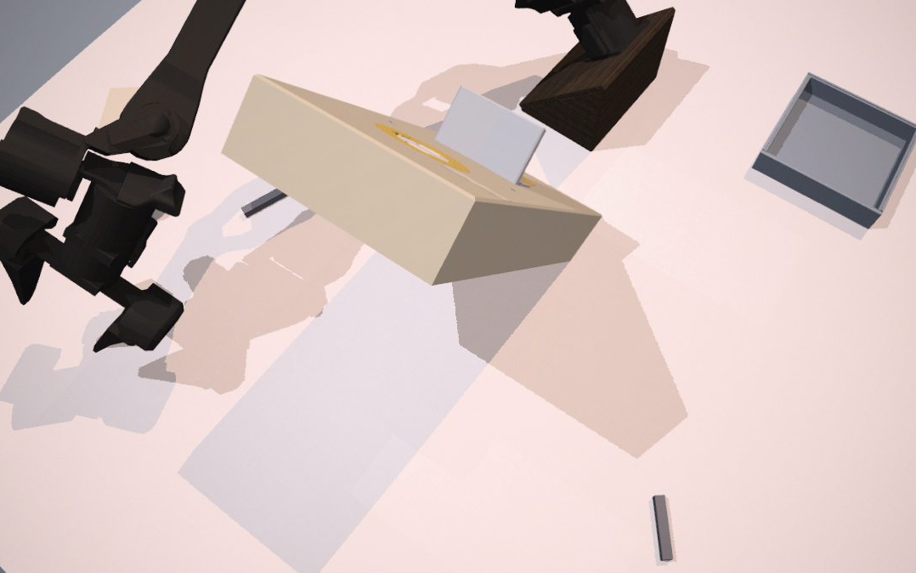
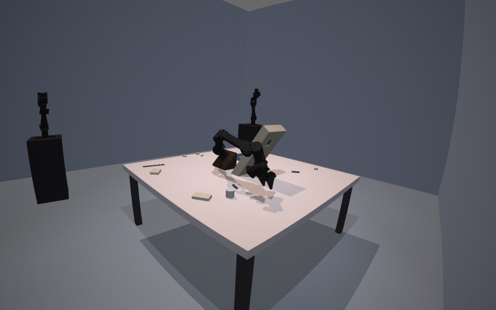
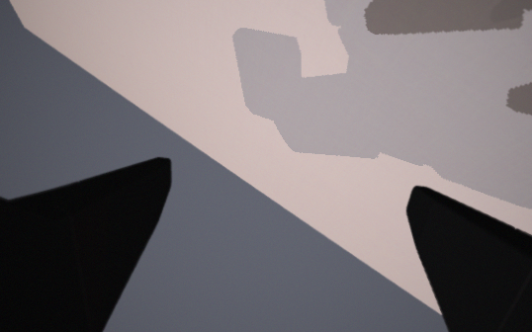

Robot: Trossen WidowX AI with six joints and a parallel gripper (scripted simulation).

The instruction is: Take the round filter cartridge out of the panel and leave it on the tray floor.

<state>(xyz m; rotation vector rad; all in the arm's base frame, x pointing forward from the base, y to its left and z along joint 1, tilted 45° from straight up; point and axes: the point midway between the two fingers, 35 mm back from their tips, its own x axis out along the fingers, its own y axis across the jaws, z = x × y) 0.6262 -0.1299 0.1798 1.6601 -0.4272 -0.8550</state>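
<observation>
My gripper tip is now 280 mm past the round filter cartridge, 260 mm to the right of it and 190 mm below it. Also, from my gripper tip: grey tray 740 mm behind, 500 mm to the left, 70 mm below.
</observation>
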